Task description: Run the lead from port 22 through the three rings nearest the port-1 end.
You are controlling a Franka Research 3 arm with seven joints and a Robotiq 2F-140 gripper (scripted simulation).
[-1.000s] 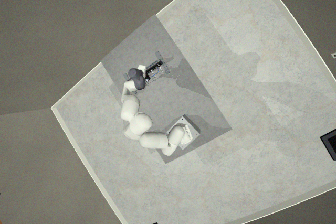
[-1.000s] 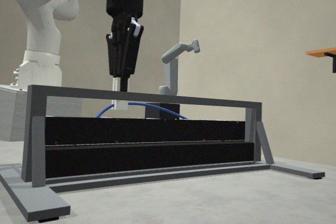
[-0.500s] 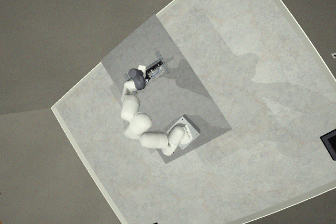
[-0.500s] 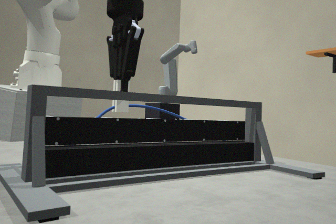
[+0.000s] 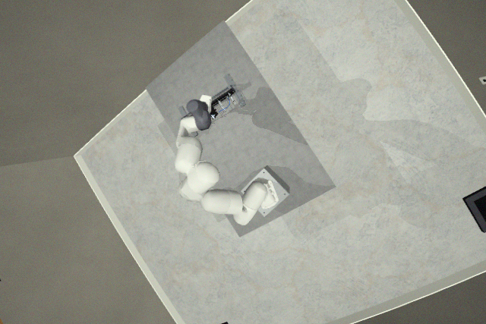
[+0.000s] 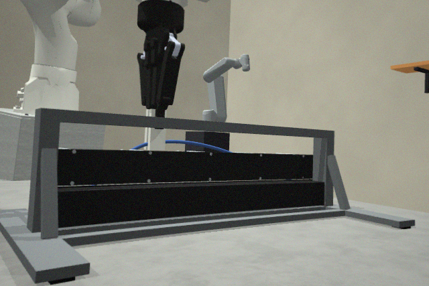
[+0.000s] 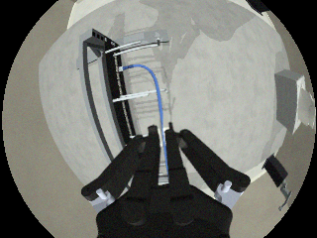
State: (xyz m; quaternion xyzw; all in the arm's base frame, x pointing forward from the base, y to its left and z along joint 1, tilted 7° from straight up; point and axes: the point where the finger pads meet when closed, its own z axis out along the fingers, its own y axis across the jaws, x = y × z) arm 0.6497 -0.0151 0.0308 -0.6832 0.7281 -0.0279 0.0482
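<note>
Right now my hand is 11 cm short of the rack, 6 cm above it and 4 cm to the right of it.
</note>
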